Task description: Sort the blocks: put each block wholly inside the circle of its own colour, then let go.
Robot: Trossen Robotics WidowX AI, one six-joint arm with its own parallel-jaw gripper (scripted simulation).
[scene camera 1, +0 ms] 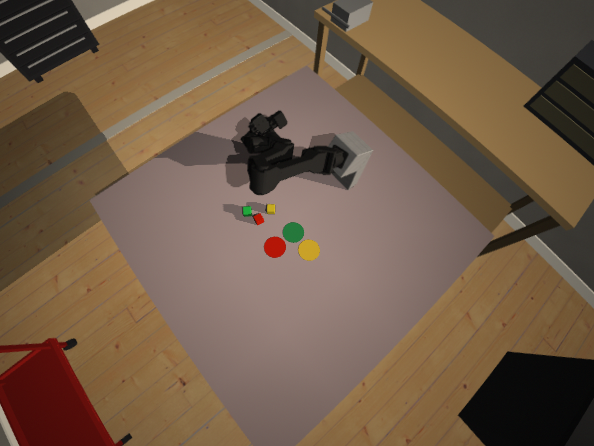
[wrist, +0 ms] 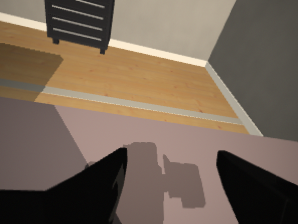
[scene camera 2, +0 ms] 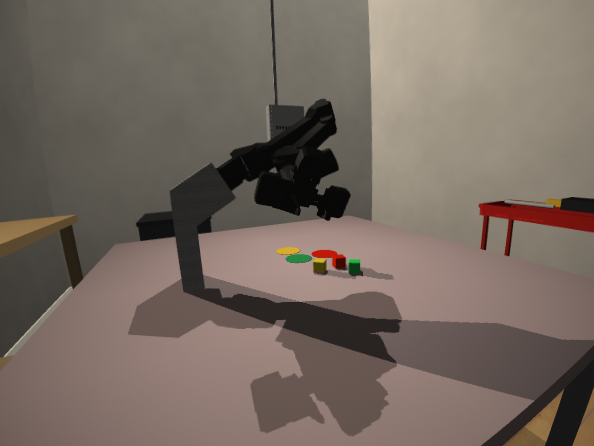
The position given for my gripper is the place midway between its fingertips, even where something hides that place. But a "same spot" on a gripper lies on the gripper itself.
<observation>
My gripper shows in scene camera 1 (256,121), in the wrist view and in scene camera 2. The same spot on my gripper: (wrist: 99,186) is (scene camera 2: 325,202).
</observation>
